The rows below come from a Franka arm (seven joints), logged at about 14 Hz.
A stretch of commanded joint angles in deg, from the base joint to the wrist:
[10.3 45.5 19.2 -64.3 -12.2 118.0 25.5]
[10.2 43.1 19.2 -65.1 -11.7 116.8 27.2]
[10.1 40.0 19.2 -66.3 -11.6 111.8 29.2]
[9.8 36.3 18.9 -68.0 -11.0 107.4 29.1]
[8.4 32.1 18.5 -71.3 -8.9 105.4 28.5]
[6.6 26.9 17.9 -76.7 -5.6 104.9 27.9]
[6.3 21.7 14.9 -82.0 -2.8 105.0 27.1]
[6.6 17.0 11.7 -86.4 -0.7 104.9 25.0]
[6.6 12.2 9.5 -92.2 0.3 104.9 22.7]
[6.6 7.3 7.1 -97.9 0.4 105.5 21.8]
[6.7 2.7 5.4 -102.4 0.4 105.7 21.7]
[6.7 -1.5 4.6 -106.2 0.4 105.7 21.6]
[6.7 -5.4 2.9 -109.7 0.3 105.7 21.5]
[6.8 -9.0 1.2 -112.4 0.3 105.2 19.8]
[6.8 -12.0 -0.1 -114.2 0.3 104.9 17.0]
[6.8 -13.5 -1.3 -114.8 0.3 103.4 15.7]
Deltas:
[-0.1 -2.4 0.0 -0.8 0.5 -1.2 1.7]
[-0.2 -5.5 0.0 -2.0 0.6 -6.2 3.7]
[-0.5 -9.2 -0.3 -3.7 1.2 -10.6 3.6]
[-1.9 -13.4 -0.7 -7.0 3.3 -12.6 3.0]
[-3.7 -18.6 -1.3 -12.4 6.6 -13.1 2.4]
[-4.0 -23.8 -4.3 -17.7 9.4 -13.0 1.6]
[-3.7 -28.5 -7.5 -22.1 11.5 -13.1 -0.5]
[-3.7 -33.3 -9.7 -27.9 12.5 -13.1 -2.8]
[-3.7 -38.2 -12.1 -33.6 12.6 -12.5 -3.7]
[-3.6 -42.8 -13.8 -38.1 12.6 -12.3 -3.8]
[-3.6 -47.0 -14.6 -41.9 12.6 -12.3 -3.9]
[-3.6 -50.9 -16.3 -45.4 12.5 -12.3 -4.0]
[-3.5 -54.5 -18.0 -48.1 12.5 -12.8 -5.7]
[-3.5 -57.5 -19.3 -49.9 12.5 -13.1 -8.5]
[-3.5 -59.0 -20.5 -50.5 12.5 -14.6 -9.8]

